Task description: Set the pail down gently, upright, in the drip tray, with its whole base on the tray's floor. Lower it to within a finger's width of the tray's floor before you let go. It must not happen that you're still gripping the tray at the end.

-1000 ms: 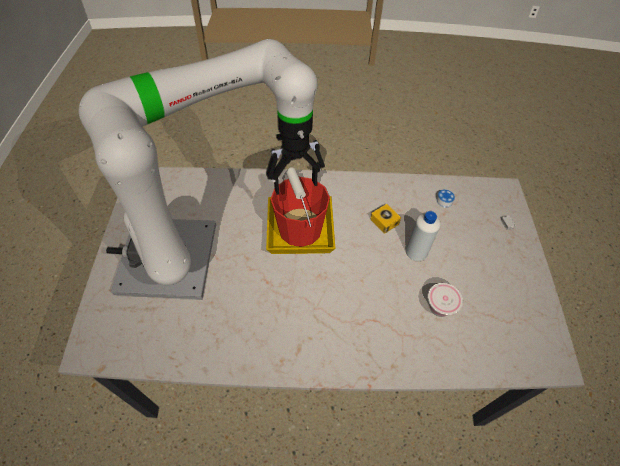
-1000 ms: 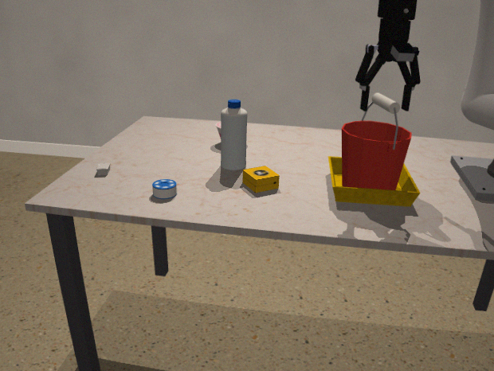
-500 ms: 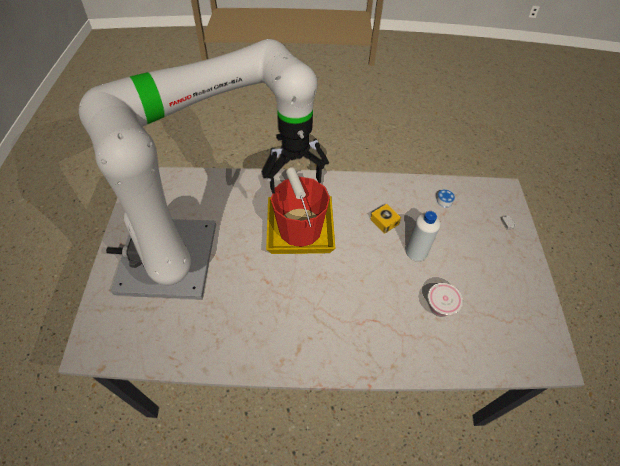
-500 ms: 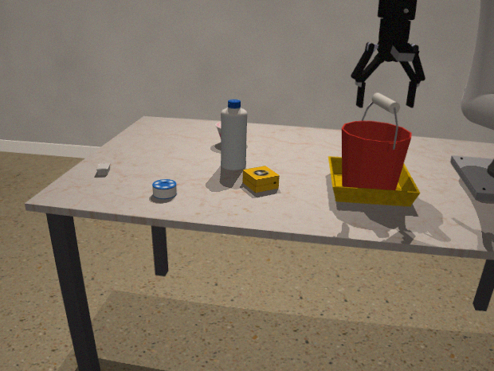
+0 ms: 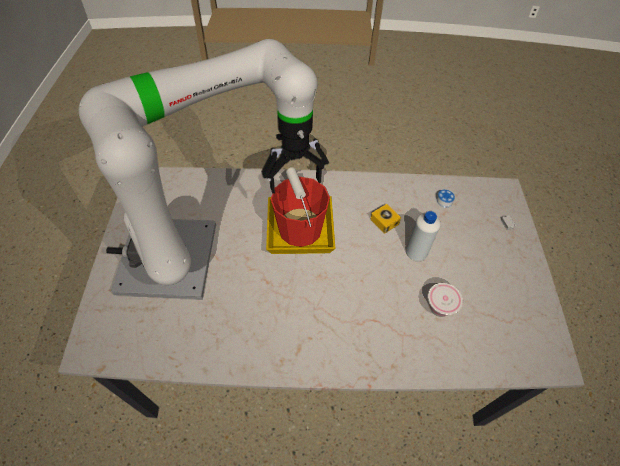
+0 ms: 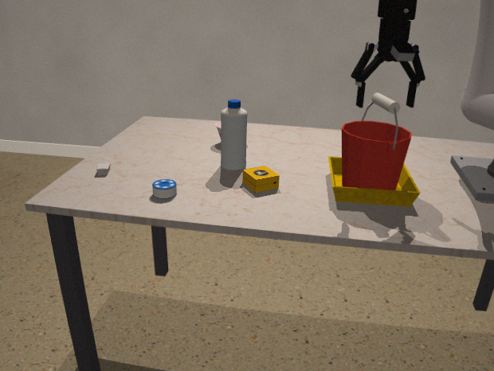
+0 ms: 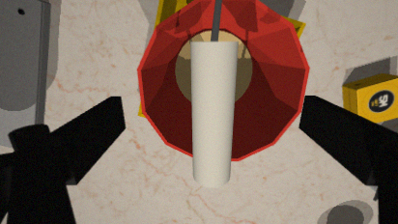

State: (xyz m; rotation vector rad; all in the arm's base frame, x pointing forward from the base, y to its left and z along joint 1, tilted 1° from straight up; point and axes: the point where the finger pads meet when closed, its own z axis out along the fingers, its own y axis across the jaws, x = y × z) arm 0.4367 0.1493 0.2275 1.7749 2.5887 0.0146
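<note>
Right now my hand is 10 mm short of the red pail and 100 mm above it. Round my hand: white bottle 420 mm ahead, 60 mm to the right, 150 mm below; drip tray 10 mm ahead, 10 mm to the left, 230 mm below; pink-rimmed round dish 480 mm ahead, 270 mm to the right, 210 mm below.
</note>
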